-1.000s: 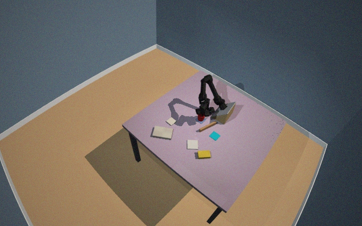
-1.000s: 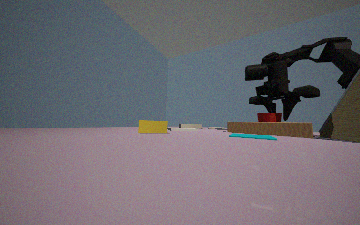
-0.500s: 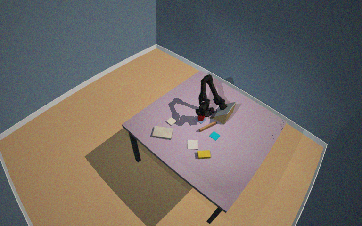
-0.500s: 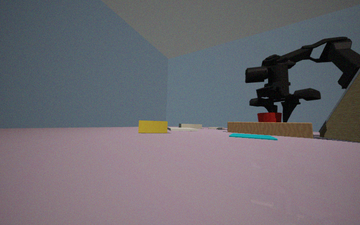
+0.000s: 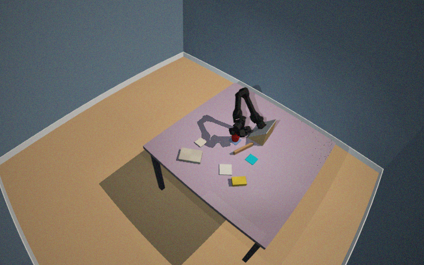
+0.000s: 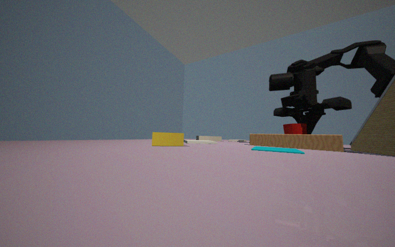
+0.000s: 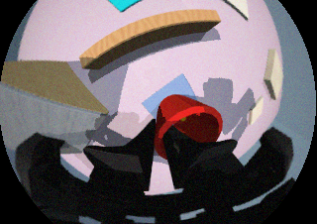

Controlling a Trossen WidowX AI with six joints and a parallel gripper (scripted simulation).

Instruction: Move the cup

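My gripper tip is now 5 cm above the pale blue pad, 3 cm short of it and 1 cm to the left of it. Also, from my gripper tip: low wooden bar: 11 cm to the left, 5 cm ahead, 3 cm below; then red cup: 3 cm ahead, 2 cm to the right; then cyan pad: 23 cm to the left, 7 cm ahead, 5 cm below.
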